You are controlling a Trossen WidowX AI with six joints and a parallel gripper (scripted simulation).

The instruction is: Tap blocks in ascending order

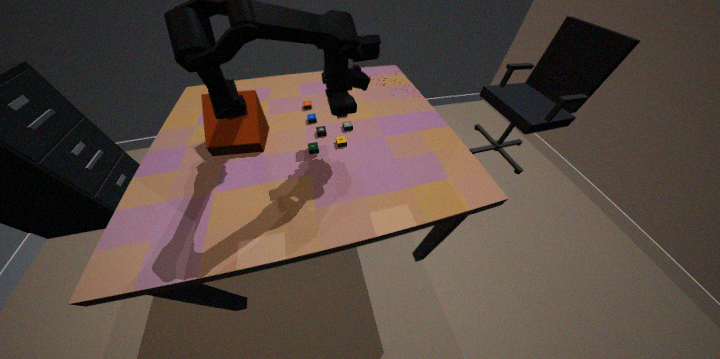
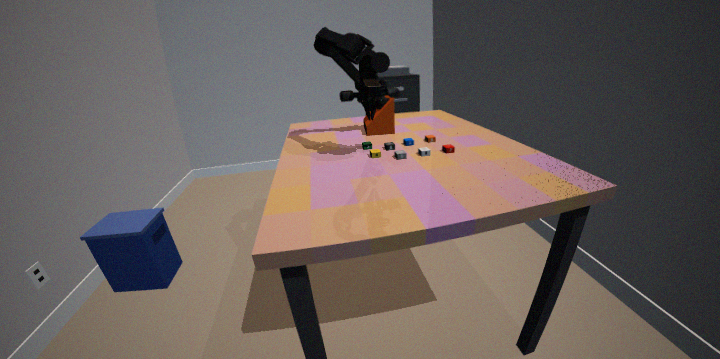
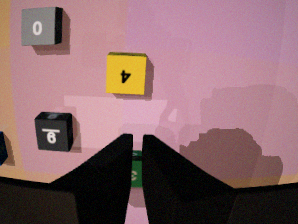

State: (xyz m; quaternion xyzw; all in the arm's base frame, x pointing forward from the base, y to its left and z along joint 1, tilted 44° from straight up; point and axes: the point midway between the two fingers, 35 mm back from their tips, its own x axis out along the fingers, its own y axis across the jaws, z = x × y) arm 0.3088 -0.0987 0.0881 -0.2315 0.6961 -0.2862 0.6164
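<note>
The yellow block is 12 cm below my gripper tip, 1 cm to the left of it and 1 cm ahead of it. Round my gripper tip: grey block (12 cm below, 8 cm to the left, 5 cm ahead); green block (12 cm below, 9 cm behind); dark block (12 cm below, 8 cm to the left, 5 cm behind).
</note>
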